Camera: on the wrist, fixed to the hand. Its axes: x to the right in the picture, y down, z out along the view.
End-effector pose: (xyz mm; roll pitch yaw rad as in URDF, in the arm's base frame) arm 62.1 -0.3 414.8 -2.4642 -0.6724 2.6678
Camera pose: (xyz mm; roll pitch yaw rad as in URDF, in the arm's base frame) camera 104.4 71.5 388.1 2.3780 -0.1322 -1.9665
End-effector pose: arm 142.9 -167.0 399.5 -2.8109 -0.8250 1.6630
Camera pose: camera 228.9 -181.5 392.2 2.2176 0.1157 3.0752
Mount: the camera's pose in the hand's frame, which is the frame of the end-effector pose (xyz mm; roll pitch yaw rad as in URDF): -20.5 76.0 -38.2 -0.1002 -0.5254 -1.5458
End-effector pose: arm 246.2 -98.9 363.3 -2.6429 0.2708 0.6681
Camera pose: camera 282.8 -178.3 366.1 -2.9590 0.0316 2.2252
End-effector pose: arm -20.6 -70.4 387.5 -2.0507 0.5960 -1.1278
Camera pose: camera -102.2 -59.4 357.8 -2.5444 -0.4457 0.0822
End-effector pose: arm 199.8 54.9 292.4 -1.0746 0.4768 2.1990
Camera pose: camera 231.3 7.1 226.3 -1.7129 -1.0716 2.2603
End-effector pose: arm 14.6 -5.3 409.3 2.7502 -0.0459 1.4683
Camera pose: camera 67.6 -34.3 472.6 2.9506 0.9136 2.9440
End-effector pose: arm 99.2 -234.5 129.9 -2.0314 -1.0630 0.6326
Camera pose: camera 167.4 -268.8 87.1 1.9202 -0.2913 2.7182
